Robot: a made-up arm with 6 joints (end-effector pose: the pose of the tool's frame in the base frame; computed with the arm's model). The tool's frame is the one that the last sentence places.
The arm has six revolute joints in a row. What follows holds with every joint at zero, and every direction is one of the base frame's. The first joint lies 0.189 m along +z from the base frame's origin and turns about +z. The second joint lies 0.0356 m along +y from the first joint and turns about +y. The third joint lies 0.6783 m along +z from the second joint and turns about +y. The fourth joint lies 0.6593 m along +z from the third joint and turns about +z. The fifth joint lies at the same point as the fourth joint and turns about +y. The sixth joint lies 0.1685 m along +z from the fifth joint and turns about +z. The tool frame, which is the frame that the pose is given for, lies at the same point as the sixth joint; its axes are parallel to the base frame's.
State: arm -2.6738 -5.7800 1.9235 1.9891 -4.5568 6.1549
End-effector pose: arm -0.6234 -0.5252 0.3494 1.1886 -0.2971 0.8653
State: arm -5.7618 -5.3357 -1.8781 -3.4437 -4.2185 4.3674
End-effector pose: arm -0.0385 0.0699 0.8175 -1.1994 -2.5878 -0.0753
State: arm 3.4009 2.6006 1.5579 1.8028 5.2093 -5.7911
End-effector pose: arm 0.2599 0.1812 -0.7525 -1.3091 1.0619 0.6091
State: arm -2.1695 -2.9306 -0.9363 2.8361 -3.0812 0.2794
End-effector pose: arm -0.0726 -0.1641 -0.8482 -0.1852 0.8449 1.4763
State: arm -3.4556 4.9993 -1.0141 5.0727 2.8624 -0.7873
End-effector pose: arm 0.9849 -0.3116 0.0626 -0.9208 0.7550 2.9010
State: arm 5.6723 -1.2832 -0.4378 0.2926 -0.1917 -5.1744
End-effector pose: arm -1.1819 0.8597 0.2276 -1.6217 -1.0782 0.5796
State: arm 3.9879 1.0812 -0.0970 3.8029 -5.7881 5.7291
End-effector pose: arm -0.8295 -0.9167 1.0076 -0.0413 -0.6605 0.7749
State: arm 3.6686 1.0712 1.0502 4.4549 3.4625 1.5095
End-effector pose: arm -0.8326 -0.5851 0.2411 0.1020 1.1367 0.4848
